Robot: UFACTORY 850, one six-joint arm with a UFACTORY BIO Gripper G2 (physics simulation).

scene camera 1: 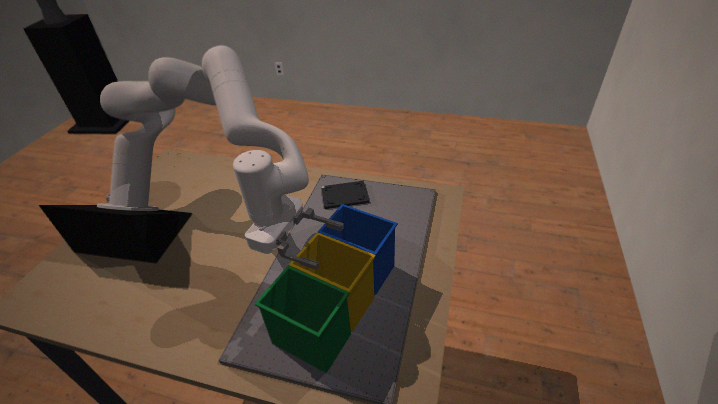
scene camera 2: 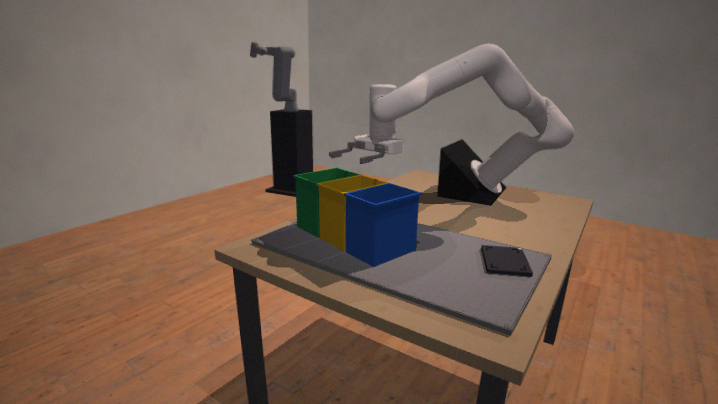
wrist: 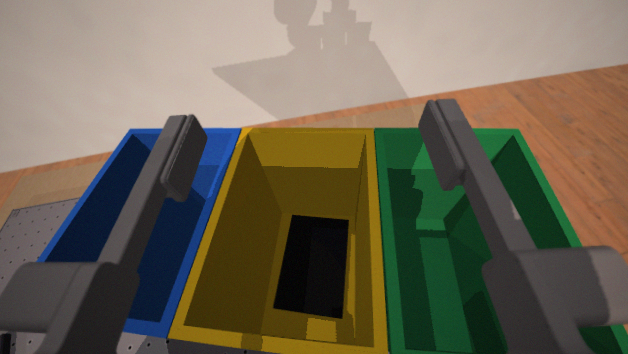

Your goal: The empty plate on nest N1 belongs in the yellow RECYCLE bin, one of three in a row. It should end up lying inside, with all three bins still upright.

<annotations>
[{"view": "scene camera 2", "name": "my gripper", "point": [345,158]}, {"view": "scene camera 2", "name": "green bin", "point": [307,192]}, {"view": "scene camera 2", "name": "yellow bin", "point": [332,203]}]
</annotations>
